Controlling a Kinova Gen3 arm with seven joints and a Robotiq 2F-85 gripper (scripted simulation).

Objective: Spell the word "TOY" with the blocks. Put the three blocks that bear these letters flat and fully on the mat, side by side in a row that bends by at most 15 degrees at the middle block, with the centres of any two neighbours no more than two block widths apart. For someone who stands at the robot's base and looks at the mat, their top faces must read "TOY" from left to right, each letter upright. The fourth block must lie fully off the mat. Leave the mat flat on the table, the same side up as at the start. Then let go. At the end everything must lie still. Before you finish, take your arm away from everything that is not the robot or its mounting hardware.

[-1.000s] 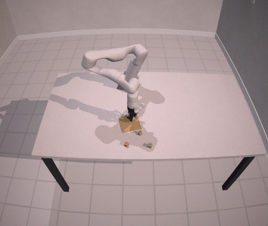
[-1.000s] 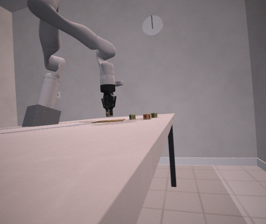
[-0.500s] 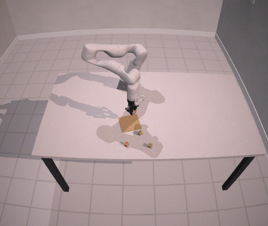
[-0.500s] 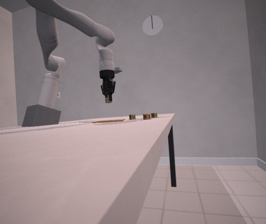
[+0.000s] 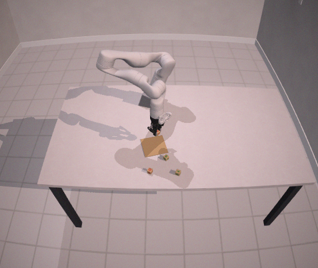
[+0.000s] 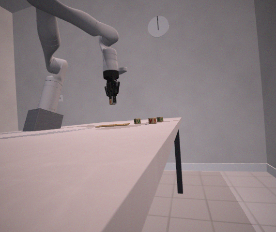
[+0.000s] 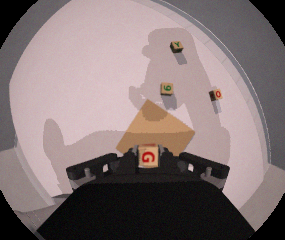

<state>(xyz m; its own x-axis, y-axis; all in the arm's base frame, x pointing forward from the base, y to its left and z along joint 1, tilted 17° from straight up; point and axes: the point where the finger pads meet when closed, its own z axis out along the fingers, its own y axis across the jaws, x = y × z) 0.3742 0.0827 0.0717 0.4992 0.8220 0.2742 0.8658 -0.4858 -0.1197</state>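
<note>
Now: hand 120 mm above the mat, 20 mm to the left of it and 10 mm short of it.
</note>
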